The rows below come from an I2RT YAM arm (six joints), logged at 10 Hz.
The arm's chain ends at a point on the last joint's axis. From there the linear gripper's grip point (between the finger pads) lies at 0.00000 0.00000 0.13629 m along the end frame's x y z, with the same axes.
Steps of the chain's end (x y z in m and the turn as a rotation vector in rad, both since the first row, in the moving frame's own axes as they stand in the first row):
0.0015 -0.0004 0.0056 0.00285 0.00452 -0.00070
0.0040 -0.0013 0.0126 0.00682 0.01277 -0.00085
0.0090 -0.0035 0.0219 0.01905 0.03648 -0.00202
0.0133 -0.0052 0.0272 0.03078 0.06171 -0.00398
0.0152 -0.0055 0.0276 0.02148 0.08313 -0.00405
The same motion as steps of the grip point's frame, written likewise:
0.0021 -0.0008 0.0056 0.00285 0.00452 -0.00070
0.0057 -0.0022 0.0126 0.00682 0.01277 -0.00085
0.0140 -0.0061 0.0218 0.01905 0.03648 -0.00202
0.0217 -0.0094 0.0269 0.03078 0.06171 -0.00398
0.0265 -0.0084 0.0271 0.02148 0.08313 -0.00405

